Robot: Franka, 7 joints.
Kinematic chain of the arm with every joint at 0, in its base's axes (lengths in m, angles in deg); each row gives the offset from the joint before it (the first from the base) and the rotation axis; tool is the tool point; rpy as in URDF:
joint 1: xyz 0 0 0.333 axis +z
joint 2: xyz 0 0 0 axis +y
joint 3: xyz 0 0 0.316 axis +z
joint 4: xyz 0.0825 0 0 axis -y
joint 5: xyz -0.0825 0 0.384 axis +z
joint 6: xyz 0 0 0 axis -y
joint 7: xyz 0.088 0 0 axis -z
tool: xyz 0 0 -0.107 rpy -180 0 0
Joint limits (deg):
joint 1: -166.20..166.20
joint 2: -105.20..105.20
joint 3: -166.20..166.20
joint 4: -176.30..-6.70
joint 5: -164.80..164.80
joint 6: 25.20..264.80
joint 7: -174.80..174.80
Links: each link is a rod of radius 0.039 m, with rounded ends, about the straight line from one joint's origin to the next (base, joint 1, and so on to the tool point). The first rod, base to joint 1, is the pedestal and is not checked.
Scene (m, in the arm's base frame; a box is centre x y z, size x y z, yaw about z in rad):
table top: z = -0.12
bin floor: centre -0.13 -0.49 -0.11 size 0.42 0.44 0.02 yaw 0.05
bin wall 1: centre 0.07 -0.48 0 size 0.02 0.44 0.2 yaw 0.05
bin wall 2: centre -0.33 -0.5 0 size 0.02 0.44 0.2 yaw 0.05
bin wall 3: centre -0.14 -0.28 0 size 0.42 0.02 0.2 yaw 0.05
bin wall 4: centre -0.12 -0.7 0 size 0.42 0.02 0.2 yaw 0.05
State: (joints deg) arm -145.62 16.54 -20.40 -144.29 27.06 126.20 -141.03
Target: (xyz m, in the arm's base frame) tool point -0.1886 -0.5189 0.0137
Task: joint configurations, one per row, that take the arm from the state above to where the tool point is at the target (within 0.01 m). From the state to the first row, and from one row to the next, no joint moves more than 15 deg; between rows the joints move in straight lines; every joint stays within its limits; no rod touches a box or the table.
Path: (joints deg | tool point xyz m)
1: -136.29 5.21 -13.71 -143.35 38.07 130.03 -142.28 | -0.3705 -0.2299 0.2298
2: -126.96 -6.12 -7.03 -142.41 49.08 133.86 -143.54 | -0.3109 -0.3402 0.3284
3: -122.77 7.28 0.11 -132.07 38.19 131.42 -142.28 | -0.2641 -0.4372 0.2834
4: -118.58 20.69 7.24 -121.73 27.30 128.97 -141.03 | -0.1886 -0.5189 0.2250
5: -118.10 35.41 6.94 -115.44 27.56 132.93 -141.03 | -0.1933 -0.5291 0.1228
6: -117.62 50.13 6.63 -109.14 27.83 136.89 -141.03 | -0.1886 -0.5189 0.0137

